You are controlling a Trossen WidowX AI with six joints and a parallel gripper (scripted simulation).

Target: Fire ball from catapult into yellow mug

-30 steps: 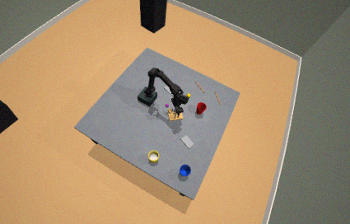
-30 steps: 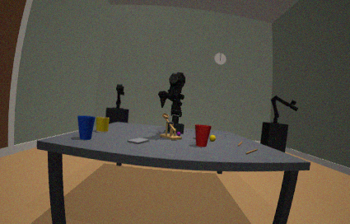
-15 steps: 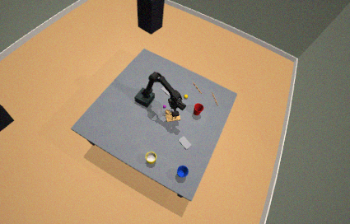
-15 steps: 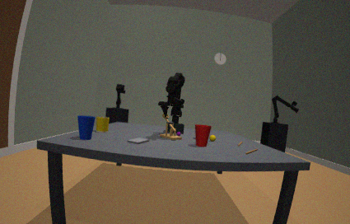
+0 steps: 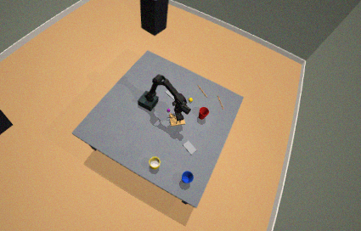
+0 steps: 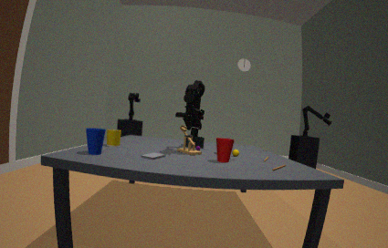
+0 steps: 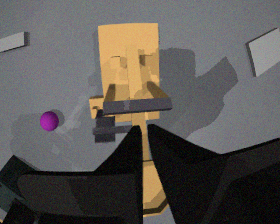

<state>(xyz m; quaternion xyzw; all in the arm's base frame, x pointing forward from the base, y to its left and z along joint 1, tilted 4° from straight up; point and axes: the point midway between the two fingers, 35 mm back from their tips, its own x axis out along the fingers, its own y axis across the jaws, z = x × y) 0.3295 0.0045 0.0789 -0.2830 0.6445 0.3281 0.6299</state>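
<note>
The catapult lies 2 cm behind my gripper tip and 7 cm below it. The rest, counted from my gripper tip: yellow ball: 3 cm behind, 30 cm to the left, 12 cm below; then red cup: 17 cm ahead, 22 cm to the left, 11 cm below; then purple ball: 13 cm behind, 5 cm to the left, 12 cm below.
</note>
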